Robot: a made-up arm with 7 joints.
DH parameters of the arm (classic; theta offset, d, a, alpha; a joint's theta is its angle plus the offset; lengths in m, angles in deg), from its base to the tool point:
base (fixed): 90 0.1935 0 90
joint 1: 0 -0.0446 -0.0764 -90
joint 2: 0 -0.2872 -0.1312 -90
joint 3: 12.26 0 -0.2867 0
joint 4: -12.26 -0.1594 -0.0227 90
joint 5: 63.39 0 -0.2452 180
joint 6: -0.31 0 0.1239 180
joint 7: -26.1 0 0.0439 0
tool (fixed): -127.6 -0.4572 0 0
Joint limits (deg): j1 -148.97..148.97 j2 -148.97..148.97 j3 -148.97..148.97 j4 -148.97..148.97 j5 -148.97..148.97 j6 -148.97..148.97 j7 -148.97..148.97
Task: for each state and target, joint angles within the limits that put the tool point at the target. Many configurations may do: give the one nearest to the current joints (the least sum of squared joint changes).
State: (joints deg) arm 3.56 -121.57 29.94 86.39 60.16 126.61 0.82
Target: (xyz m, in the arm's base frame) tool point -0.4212 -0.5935 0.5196
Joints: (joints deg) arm 15.69 -99.30 73.98 111.88 45.11 127.28 -0.50
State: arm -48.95 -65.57 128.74 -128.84 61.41 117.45 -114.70
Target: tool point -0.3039 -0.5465 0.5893
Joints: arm -75.83 -89.67 145.93 -74.86 38.88 114.14 -121.18
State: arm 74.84 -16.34 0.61 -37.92 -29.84 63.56 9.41
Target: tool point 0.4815 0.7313 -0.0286
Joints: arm 96.97 17.84 0.45 -19.83 -29.93 82.88 5.34
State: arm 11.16 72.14 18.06 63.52 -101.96 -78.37 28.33
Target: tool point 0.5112 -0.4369 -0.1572
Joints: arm 44.25 56.85 46.39 51.68 -112.49 -74.29 27.24
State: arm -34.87 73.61 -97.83 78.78 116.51 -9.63 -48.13
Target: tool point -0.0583 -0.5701 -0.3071
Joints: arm -67.03 34.25 -94.12 32.93 111.45 -16.03 -49.65
